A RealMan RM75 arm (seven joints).
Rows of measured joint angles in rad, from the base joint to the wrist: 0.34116 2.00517 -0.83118 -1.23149 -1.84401 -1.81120 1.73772; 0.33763 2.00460 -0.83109 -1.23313 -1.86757 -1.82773 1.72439; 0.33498 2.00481 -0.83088 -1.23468 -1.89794 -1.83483 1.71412; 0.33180 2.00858 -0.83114 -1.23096 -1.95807 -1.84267 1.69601; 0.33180 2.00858 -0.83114 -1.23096 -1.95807 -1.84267 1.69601; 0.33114 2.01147 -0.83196 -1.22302 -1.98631 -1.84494 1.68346; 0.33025 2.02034 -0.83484 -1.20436 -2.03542 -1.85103 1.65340; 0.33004 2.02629 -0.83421 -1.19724 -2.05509 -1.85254 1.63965; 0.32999 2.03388 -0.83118 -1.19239 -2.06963 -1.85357 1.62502; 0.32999 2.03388 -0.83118 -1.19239 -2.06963 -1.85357 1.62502; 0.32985 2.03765 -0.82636 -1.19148 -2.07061 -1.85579 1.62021; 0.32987 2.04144 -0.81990 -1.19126 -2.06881 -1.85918 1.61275; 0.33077 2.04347 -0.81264 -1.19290 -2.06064 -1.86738 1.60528; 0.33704 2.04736 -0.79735 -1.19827 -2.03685 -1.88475 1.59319; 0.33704 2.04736 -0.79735 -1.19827 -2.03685 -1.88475 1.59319; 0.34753 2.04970 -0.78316 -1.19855 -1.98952 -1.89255 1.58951
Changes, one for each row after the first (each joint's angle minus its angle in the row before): -0.00353 -0.00057 0.00009 -0.00164 -0.02356 -0.01653 -0.01333; -0.00265 0.00021 0.00021 -0.00155 -0.03037 -0.00710 -0.01027; -0.00318 0.00377 -0.00026 0.00372 -0.06013 -0.00784 -0.01811; 0.00000 0.00000 0.00000 0.00000 0.00000 0.00000 0.00000; -0.00066 0.00289 -0.00082 0.00794 -0.02824 -0.00227 -0.01255; -0.00089 0.00887 -0.00288 0.01866 -0.04911 -0.00609 -0.03006; -0.00021 0.00595 0.00063 0.00712 -0.01967 -0.00151 -0.01375; -0.00005 0.00759 0.00303 0.00485 -0.01454 -0.00103 -0.01463; 0.00000 0.00000 0.00000 0.00000 0.00000 0.00000 0.00000; -0.00014 0.00377 0.00482 0.00091 -0.00098 -0.00222 -0.00481; 0.00002 0.00379 0.00646 0.00022 0.00180 -0.00339 -0.00746; 0.00090 0.00203 0.00726 -0.00164 0.00817 -0.00820 -0.00747; 0.00627 0.00389 0.01529 -0.00537 0.02379 -0.01737 -0.01209; 0.00000 0.00000 0.00000 0.00000 0.00000 0.00000 0.00000; 0.01049 0.00234 0.01419 -0.00028 0.04733 -0.00780 -0.00368
